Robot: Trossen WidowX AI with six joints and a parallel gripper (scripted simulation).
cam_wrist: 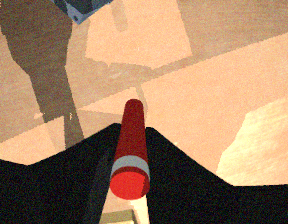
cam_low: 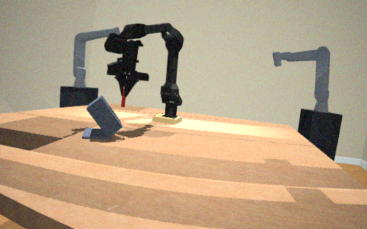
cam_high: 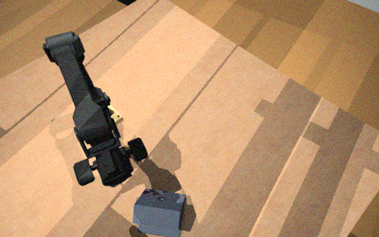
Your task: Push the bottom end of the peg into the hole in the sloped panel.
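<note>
Right now the sloped panel is 160 mm ahead of my gripper tip and 50 mm below it. Also, from my gripper tip: peg (20 mm above); then panel foot (170 mm ahead, 20 mm to the right, 120 mm below).
</note>
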